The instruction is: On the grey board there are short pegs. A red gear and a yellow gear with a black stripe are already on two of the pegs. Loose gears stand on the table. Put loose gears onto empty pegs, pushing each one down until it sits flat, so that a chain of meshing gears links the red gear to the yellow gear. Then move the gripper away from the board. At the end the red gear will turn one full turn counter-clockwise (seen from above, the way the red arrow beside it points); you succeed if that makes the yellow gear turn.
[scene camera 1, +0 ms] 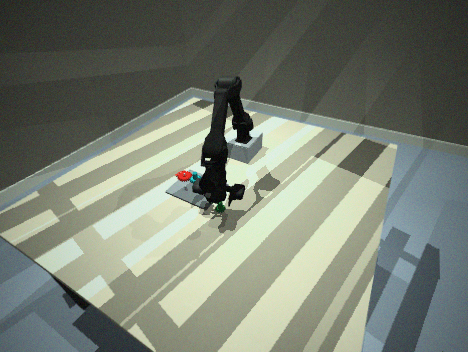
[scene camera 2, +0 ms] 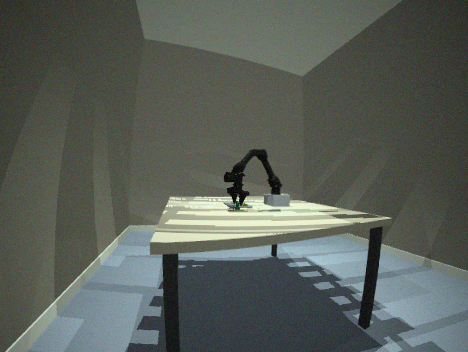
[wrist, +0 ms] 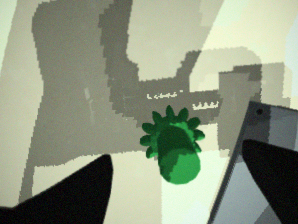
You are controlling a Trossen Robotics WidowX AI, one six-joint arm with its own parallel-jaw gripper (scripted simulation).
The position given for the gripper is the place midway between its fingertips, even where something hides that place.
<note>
The gripper (scene camera 1: 219, 204) is open, holding nothing. Also in view: a dark green gear (wrist: 173, 139).
The gripper also shows in the wrist view (wrist: 177, 155).
</note>
